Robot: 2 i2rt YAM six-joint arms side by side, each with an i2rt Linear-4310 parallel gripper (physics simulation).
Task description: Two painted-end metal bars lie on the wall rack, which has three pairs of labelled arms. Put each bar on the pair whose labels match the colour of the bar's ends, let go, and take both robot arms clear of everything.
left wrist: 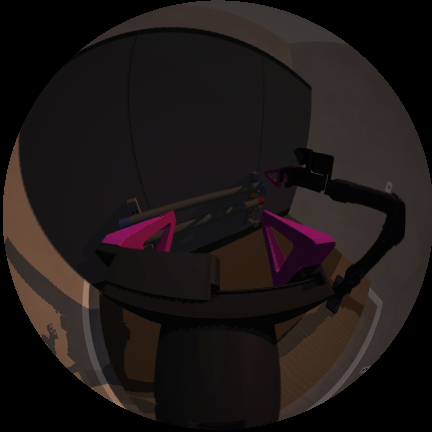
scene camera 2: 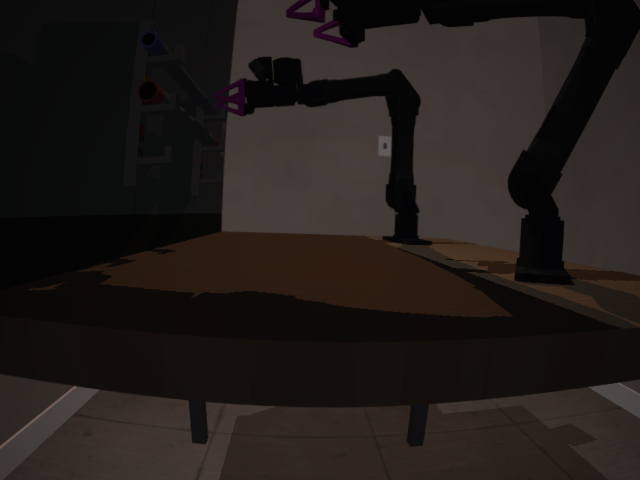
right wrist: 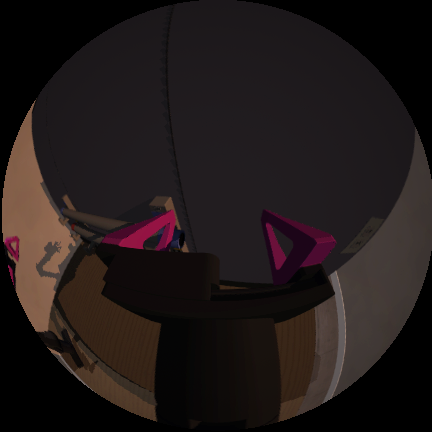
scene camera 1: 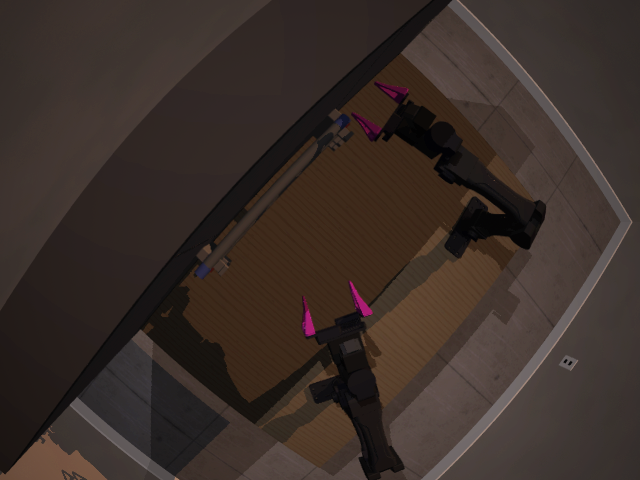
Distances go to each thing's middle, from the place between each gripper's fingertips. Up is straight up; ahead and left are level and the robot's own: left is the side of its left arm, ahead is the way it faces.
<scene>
Now: left hand 200 mm short of the blue-ended bar (scene camera 1: 282,182), 80 mm to the left of it and 100 mm above it.
My right hand is 10 mm short of the blue-ended bar, 290 mm to the right of it and 50 mm above it.
</scene>
